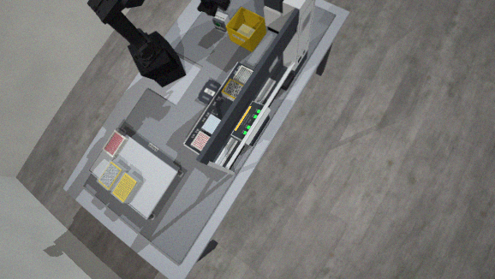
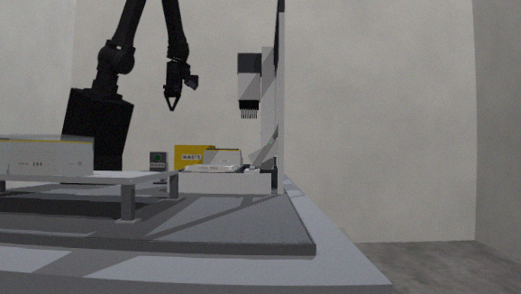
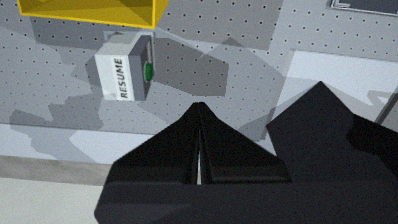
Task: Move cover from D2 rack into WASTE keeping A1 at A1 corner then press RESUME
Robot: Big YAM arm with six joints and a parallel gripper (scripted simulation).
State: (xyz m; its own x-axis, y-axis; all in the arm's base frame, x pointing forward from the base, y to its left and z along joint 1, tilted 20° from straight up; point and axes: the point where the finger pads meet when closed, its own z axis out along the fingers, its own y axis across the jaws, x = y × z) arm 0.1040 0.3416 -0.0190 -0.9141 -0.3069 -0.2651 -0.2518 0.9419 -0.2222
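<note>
The resume box is 90 mm behind my hand, 70 mm to the left of it and 220 mm below it. From my hand the other things lie so: pipetting head: 300 mm ahead, 140 mm to the left, 100 mm above; clear cover: 60 mm ahead, 130 mm to the left, 260 mm below; yellow waste bin: 60 mm ahead, 130 mm to the left, 240 mm below.
</note>
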